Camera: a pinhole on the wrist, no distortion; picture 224 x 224 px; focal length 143.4 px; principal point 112.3 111.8 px. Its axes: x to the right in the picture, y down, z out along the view. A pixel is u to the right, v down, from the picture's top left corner.
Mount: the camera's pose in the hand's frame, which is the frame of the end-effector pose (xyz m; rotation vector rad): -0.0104 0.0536 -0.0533 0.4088 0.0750 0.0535
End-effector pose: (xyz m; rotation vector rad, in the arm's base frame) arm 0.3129 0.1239 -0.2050 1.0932 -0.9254 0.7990
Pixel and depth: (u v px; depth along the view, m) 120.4 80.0 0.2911
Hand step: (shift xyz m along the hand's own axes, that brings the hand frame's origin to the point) 0.0327 -0.1194 0.1863
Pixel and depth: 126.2 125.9 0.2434
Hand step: 0.0326 -0.0190 0.1775
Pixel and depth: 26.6 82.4 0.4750
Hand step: -0.2498 -0.2423 0.3600
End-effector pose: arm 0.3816 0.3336 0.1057 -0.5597 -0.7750 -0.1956
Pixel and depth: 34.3 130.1 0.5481
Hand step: -0.2640 -0.1188 0.4945
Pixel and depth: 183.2 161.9 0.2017
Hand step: 0.1032 0.0452 0.1532
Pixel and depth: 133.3 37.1 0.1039
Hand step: 0.0154 -0.0360 0.0192
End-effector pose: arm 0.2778 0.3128 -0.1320 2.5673 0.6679 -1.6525
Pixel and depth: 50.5 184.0 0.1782
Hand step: -0.0753 0.0603 0.1503
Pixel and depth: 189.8 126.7 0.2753
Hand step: 0.1597 -0.0189 0.2007
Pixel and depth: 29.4 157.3 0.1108
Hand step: -0.0662 0.0378 0.0661
